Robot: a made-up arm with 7 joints. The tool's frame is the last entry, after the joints. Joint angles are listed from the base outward. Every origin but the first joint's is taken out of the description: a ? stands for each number. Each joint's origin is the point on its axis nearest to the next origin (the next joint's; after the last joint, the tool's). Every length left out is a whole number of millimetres.
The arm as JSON. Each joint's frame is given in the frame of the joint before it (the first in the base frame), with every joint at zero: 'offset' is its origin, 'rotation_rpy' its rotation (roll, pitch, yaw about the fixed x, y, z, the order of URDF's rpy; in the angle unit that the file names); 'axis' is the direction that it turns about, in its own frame. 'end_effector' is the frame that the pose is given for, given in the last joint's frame.
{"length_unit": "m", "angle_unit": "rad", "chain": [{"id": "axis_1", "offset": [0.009, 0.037, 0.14], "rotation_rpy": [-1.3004, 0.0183, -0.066], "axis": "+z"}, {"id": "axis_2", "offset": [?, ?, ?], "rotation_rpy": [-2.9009, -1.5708, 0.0], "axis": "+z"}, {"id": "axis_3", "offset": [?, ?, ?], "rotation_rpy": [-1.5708, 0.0, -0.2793], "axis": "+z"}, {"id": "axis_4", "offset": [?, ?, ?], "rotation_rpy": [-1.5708, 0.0, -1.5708], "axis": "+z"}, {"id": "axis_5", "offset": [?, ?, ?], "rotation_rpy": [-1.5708, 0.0, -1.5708], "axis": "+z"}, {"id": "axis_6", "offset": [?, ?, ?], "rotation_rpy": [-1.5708, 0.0, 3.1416], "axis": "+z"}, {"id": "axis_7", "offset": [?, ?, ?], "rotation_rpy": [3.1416, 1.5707, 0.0], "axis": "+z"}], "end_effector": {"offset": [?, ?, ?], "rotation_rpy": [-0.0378, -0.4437, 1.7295]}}
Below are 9 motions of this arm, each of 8 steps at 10 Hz.
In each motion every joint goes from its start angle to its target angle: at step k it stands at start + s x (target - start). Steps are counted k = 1, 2, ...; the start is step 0. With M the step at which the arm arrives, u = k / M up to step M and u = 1 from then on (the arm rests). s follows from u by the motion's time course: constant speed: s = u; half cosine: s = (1 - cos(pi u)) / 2; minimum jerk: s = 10 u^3 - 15 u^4 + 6 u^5.
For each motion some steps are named. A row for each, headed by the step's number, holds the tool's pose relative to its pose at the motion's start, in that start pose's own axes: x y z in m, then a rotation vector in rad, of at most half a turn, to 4 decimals.
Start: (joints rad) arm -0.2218 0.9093 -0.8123 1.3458 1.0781 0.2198 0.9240
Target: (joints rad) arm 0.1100 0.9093 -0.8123 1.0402 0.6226 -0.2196 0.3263
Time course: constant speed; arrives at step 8
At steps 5, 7, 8:
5: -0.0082 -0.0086 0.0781 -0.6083 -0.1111 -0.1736
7: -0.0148 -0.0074 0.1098 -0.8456 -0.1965 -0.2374
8: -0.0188 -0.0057 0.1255 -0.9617 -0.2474 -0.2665

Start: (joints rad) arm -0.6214 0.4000 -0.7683 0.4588 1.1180 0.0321 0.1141
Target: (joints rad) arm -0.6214 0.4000 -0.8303 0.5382 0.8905 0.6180 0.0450
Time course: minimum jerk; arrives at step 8
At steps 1, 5, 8:
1: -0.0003 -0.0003 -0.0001 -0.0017 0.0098 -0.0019
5: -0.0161 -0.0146 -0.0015 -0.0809 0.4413 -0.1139
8: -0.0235 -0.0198 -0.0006 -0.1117 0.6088 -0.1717

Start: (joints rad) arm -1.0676 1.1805 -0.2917 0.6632 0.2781 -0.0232 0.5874
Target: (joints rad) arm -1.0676 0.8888 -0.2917 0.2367 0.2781 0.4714 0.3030
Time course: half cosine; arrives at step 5
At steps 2, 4, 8:
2: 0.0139 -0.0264 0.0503 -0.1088 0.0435 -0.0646
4: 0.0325 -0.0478 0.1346 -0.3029 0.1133 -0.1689
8: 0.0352 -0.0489 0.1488 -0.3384 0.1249 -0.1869

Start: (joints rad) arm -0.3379 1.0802 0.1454 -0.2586 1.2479 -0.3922 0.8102
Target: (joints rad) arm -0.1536 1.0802 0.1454 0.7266 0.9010 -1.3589 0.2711
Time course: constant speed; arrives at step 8
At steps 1, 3, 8:
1: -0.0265 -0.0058 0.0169 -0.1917 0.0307 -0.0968
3: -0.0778 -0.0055 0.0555 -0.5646 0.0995 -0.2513
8: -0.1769 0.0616 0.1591 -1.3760 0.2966 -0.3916

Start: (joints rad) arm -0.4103 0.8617 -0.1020 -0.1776 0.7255 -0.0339 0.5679
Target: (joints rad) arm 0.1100 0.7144 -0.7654 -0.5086 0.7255 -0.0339 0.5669
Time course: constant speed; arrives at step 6
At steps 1, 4, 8:
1: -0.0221 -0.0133 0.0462 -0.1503 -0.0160 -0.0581
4: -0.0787 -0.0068 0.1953 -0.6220 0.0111 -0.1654
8: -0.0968 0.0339 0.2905 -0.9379 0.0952 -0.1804

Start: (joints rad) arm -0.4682 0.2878 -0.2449 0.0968 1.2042 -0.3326 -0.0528
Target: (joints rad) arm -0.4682 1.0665 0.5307 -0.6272 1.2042 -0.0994 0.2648
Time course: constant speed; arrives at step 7
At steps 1, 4, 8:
1: -0.0377 0.0490 -0.0293 0.1884 0.0914 0.0526
4: -0.1240 0.2241 -0.0526 0.8360 0.2165 0.1966
8: -0.1512 0.3856 0.0194 1.5365 0.0786 0.3211

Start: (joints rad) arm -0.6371 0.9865 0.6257 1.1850 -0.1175 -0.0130 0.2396
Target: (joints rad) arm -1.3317 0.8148 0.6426 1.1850 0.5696 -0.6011 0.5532
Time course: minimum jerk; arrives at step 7
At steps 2, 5, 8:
2: 0.0036 -0.0310 0.0238 -0.0367 -0.1243 0.0194
5: 0.0137 -0.1493 0.1893 -0.3242 -0.7493 0.1888
8: 0.0133 -0.1638 0.2309 -0.4024 -0.8763 0.2364

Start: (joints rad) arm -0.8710 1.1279 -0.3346 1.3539 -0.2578 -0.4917 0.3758
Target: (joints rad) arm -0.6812 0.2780 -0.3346 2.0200 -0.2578 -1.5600 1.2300
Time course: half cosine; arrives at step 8
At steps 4, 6, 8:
4: -0.1823 -0.1309 0.0306 -0.1797 0.0136 0.2501
6: -0.3200 -0.1753 0.0985 -0.2982 0.1297 0.4469
8: -0.3733 -0.1803 0.1359 -0.3396 0.2042 0.5293

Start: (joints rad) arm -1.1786 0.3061 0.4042 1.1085 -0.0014 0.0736 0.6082
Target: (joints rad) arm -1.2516 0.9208 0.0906 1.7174 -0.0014 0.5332 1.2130
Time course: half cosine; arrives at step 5
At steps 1, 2, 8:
1: 0.0143 0.0162 -0.0062 0.1172 0.0172 0.0520
2: 0.0507 0.0664 -0.0189 0.4313 0.0586 0.2111
8: 0.1185 0.2442 -0.0208 1.2779 0.2002 0.7283

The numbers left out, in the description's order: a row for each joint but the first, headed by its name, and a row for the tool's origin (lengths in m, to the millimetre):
axis_2: 0.014 0.024 0.0
axis_3: -0.068 -0.269 0.0
axis_4: 0.026 -0.003 0.0
axis_5: 0.207 0.022 0.0
axis_6: 0.003 0.046 0.0
axis_7: 0.012 -0.049 0.0
tool: -0.023 -0.012 0.0

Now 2 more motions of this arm.
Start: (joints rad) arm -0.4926 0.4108 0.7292 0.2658 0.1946 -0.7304 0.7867
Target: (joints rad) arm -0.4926 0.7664 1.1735 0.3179 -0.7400 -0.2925 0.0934
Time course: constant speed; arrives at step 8
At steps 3, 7, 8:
3: 0.0809 0.0261 -0.0356 0.0091 0.1522 0.0842
7: 0.1879 0.0665 -0.0596 -0.2289 0.2957 0.2309
8: 0.2135 0.0767 -0.0615 -0.3304 0.3073 0.2636

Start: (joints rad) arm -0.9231 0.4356 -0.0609 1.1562 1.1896 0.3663 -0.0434
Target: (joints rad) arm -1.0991 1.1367 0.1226 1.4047 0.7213 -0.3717 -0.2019
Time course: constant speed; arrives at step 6
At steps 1, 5, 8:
1: -0.0055 0.0257 -0.0512 -0.0726 0.0037 0.0189
5: -0.0886 0.1468 -0.2270 -0.3165 -0.0395 0.2971
8: -0.1241 0.1779 -0.2615 -0.3456 -0.0660 0.4099

